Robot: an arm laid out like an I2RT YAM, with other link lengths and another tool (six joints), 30 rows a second.
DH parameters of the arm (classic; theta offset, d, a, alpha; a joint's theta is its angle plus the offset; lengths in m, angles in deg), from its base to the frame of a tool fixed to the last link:
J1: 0 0.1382 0.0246 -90
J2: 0 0 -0.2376 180
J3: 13.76 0 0.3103 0
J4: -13.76 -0.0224 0.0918 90
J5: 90 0.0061 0 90
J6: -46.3 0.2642 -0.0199 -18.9
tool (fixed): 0 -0.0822 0 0
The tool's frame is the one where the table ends.
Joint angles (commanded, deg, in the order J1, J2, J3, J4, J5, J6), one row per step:
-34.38 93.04 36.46 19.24 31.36 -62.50
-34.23 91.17 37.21 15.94 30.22 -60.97
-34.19 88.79 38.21 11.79 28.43 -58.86
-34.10 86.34 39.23 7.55 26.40 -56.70
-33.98 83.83 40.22 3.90 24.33 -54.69
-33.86 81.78 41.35 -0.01 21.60 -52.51
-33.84 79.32 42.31 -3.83 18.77 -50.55
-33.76 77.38 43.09 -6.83 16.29 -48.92
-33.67 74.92 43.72 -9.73 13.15 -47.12
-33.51 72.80 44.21 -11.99 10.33 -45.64
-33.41 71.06 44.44 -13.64 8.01 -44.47
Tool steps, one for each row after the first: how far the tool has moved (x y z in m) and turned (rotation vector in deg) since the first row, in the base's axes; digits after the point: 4 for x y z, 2 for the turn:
0.0041 0.0035 0.0079 1.38 -1.06 0.25
0.0092 0.0080 0.0186 3.34 -2.72 0.55
0.0142 0.0139 0.0298 5.51 -4.46 1.00
0.0201 0.0198 0.0436 7.37 -6.56 1.59
0.0259 0.0285 0.0541 10.06 -8.47 2.47
0.0303 0.0375 0.0670 12.62 -10.48 3.43
0.0341 0.0461 0.0775 14.86 -12.17 4.35
0.0387 0.0570 0.0912 17.36 -14.51 5.72
0.0429 0.0675 0.1035 19.51 -16.57 7.12
0.0455 0.0763 0.1130 21.28 -18.22 8.28

